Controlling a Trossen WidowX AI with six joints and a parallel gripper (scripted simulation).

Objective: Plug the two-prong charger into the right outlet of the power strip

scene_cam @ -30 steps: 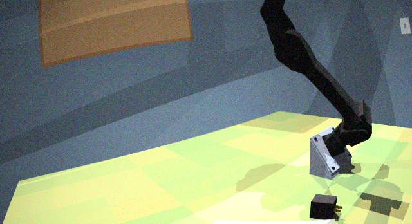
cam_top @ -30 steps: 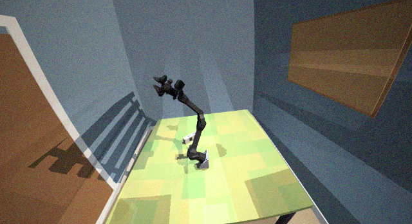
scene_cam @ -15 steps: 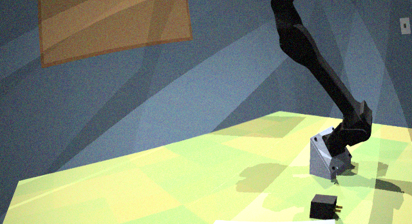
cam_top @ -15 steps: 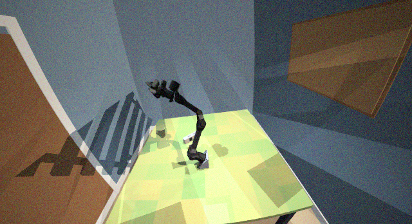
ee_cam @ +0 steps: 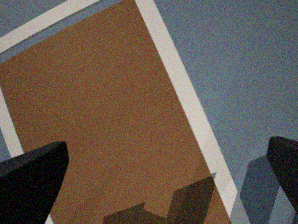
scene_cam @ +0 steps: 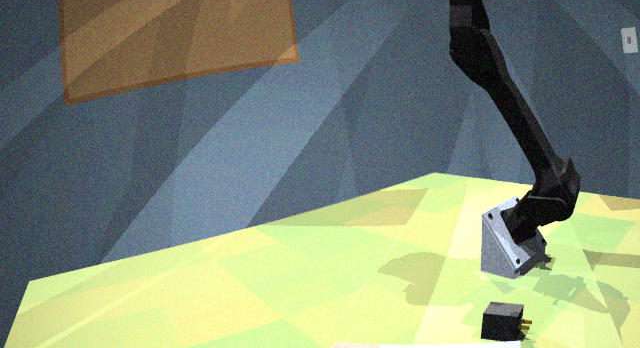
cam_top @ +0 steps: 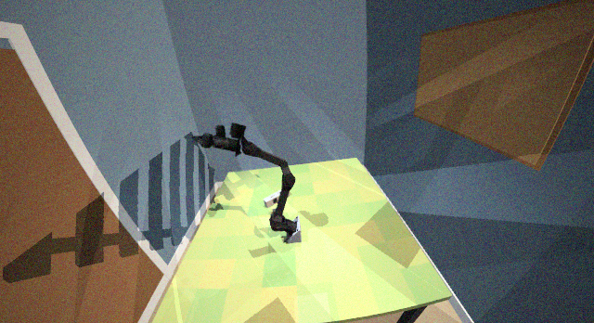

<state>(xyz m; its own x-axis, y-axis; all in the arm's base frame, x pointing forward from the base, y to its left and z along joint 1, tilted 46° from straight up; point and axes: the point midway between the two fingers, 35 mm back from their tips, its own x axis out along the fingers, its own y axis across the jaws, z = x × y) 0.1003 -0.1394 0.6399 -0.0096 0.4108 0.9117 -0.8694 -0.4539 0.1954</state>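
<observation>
Now: gripper tip 14 cm short of the two-prong charger, 25 cm to the left of it and 61 cm above it.
</observation>
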